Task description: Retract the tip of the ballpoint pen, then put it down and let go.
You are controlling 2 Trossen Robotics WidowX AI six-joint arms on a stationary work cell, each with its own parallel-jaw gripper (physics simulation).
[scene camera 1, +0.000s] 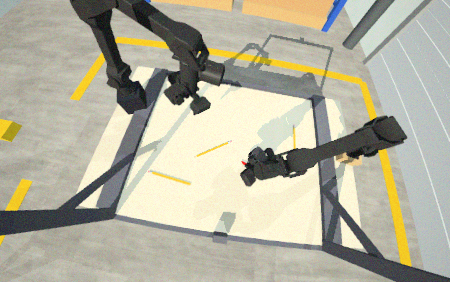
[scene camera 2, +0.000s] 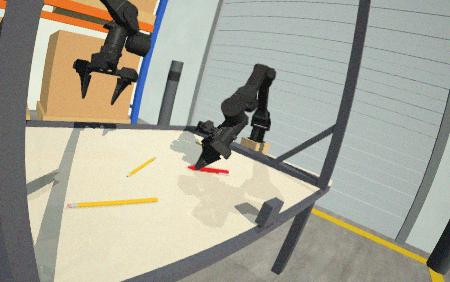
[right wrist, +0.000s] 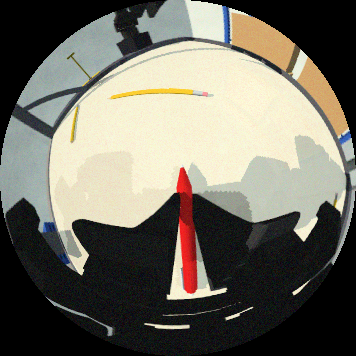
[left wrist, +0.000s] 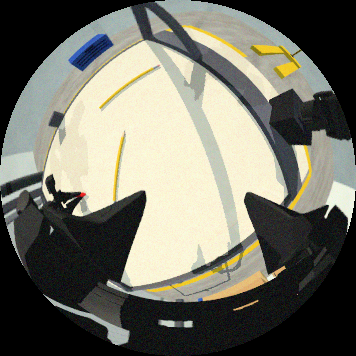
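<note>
The red ballpoint pen is between the fingers of my right gripper, which is shut on it near the tabletop. In the right wrist view its tapered end points away from the gripper and its clip end lies nearer the palm; whether the writing tip is out is too small to tell. In scene camera 1 the right gripper hides most of the pen. My left gripper is open and empty, above the table's far left part in scene camera 1.
One yellow pencil lies near the table's middle. A second pencil lies lower left in scene camera 1, and a third pencil lies beyond the right arm. Dark frame bars edge the table.
</note>
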